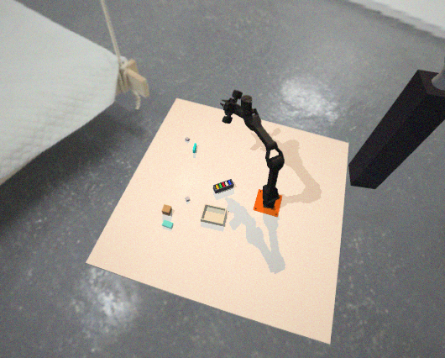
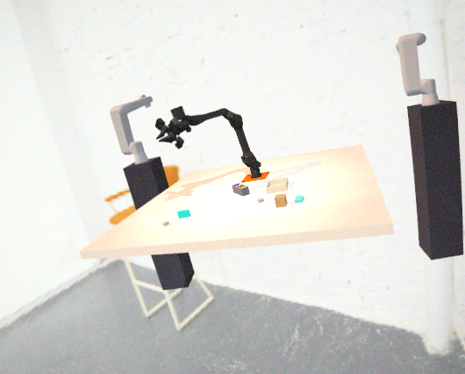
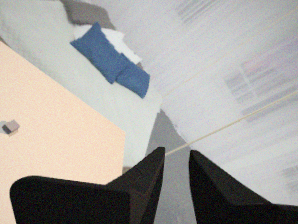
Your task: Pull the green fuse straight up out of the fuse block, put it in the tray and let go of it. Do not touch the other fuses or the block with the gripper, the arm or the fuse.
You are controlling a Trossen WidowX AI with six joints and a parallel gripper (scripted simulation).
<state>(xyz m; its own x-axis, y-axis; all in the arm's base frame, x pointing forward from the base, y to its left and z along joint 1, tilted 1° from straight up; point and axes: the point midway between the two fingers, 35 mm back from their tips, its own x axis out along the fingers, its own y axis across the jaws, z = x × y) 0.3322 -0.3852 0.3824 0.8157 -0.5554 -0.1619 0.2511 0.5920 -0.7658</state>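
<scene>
My gripper tip is 6 cm past the green fuse, 35 cm to the right of it and 35 cm above it. The rest, counted from my gripper tip: tray: 5 cm behind, 54 cm to the left, 37 cm below; brown block: 22 cm ahead, 55 cm to the left, 35 cm below.
</scene>
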